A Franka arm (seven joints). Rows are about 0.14 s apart.
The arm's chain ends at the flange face. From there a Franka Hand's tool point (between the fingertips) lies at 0.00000 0.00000 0.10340 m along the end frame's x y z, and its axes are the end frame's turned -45 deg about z.
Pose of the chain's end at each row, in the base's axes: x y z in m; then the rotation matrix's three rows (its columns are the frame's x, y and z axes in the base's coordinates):
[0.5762 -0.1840 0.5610], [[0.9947 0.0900 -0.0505], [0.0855 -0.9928 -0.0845], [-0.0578 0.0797 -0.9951]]
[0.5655 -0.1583 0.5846], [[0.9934 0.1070 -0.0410], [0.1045 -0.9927 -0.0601], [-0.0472 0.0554 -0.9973]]
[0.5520 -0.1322 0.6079], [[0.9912 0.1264 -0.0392], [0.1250 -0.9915 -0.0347], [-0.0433 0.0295 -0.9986]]
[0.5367 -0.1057 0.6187], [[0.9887 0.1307 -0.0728], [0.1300 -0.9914 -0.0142], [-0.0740 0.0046 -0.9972]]
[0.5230 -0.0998 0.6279], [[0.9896 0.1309 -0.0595], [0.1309 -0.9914 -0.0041], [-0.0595 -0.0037 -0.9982]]
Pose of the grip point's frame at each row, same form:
[0.5710 -0.1927 0.4581], [[0.6397 0.7670 -0.0505], [0.7625 -0.6416 -0.0845], [-0.0972 0.0155 -0.9951]]
[0.5613 -0.1645 0.4815], [[0.6268 0.7781 -0.0410], [0.7758 -0.6281 -0.0601], [-0.0725 0.0058 -0.9973]]
[0.5479 -0.1358 0.5046], [[0.6115 0.7903 -0.0392], [0.7895 -0.6127 -0.0347], [-0.0515 -0.0098 -0.9986]]
[0.5292 -0.1072 0.5156], [[0.6067 0.7915 -0.0728], [0.7929 -0.6091 -0.0142], [-0.0556 -0.0491 -0.9972]]
[0.5168 -0.1002 0.5247], [[0.6072 0.7923 -0.0595], [0.7936 -0.6085 -0.0041], [-0.0395 -0.0447 -0.9982]]

